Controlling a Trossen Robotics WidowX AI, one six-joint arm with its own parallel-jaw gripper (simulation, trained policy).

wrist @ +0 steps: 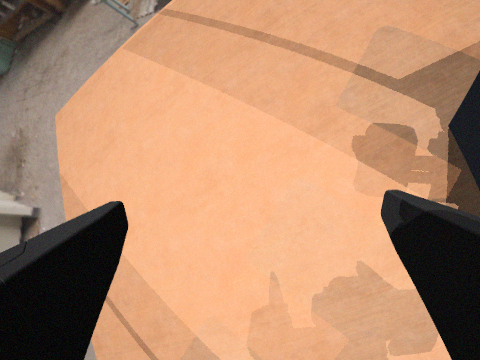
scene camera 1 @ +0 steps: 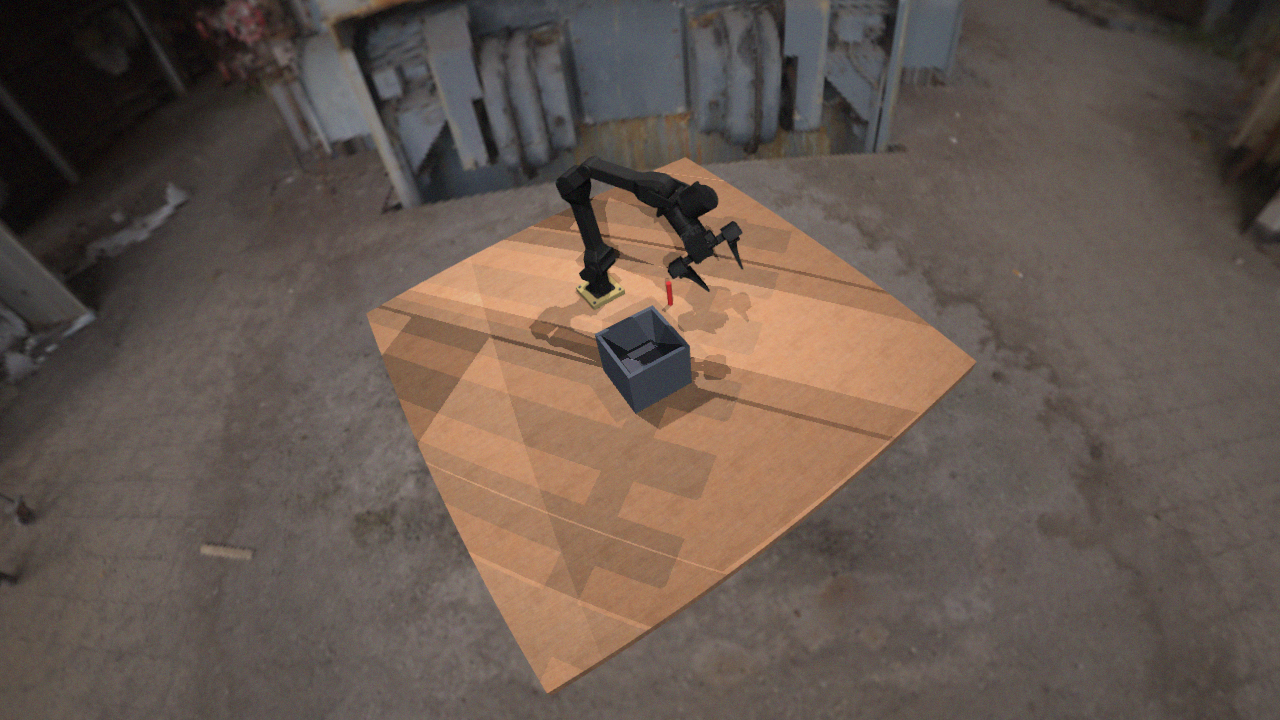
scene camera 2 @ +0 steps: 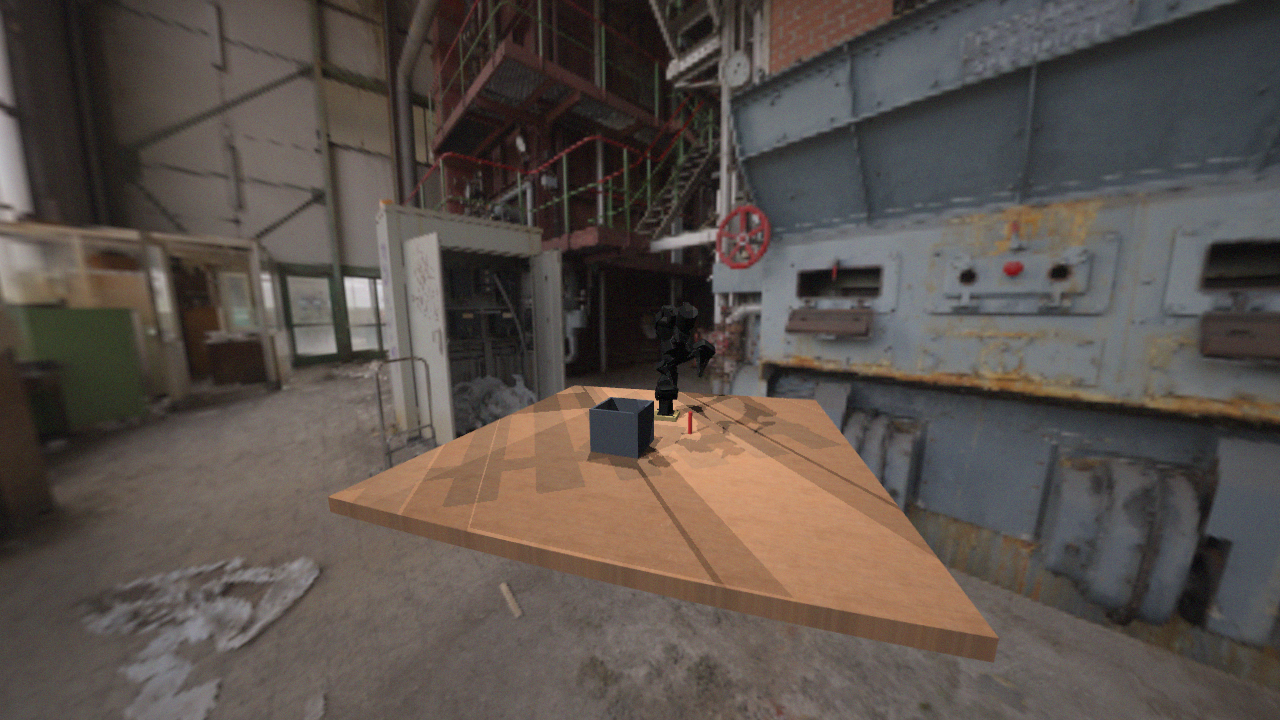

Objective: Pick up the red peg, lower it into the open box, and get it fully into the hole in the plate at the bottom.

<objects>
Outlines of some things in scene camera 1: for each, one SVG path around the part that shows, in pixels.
My gripper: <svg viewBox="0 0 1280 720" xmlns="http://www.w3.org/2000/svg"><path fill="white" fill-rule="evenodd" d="M735 221L721 228L722 233L717 236L710 230L706 231L698 218L694 218L687 226L677 230L676 233L683 241L688 256L685 258L680 256L669 263L668 272L673 280L677 277L680 279L685 277L709 292L710 290L688 264L692 262L696 265L702 263L703 260L712 256L714 252L712 249L725 240L728 241L735 259L743 269L737 249L737 242L740 240L739 236L742 232Z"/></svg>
A dark grey box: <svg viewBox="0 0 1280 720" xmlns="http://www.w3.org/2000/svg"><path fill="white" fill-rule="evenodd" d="M653 305L595 334L603 371L635 414L692 383L690 345ZM651 342L661 353L662 357L630 374L619 358Z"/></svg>
</objects>
